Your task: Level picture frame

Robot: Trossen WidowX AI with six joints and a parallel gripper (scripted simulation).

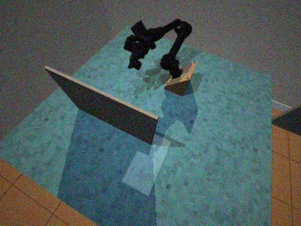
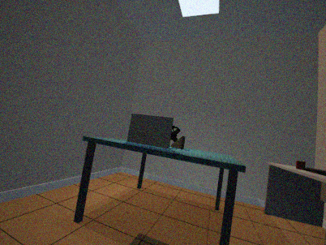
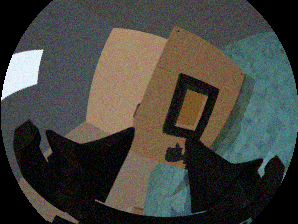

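The picture frame lies 200 mm ahead of my gripper tip, 90 mm below it and 10 mm to the right of it. Round my gripper tip: wall panel (210 mm ahead, 100 mm below).
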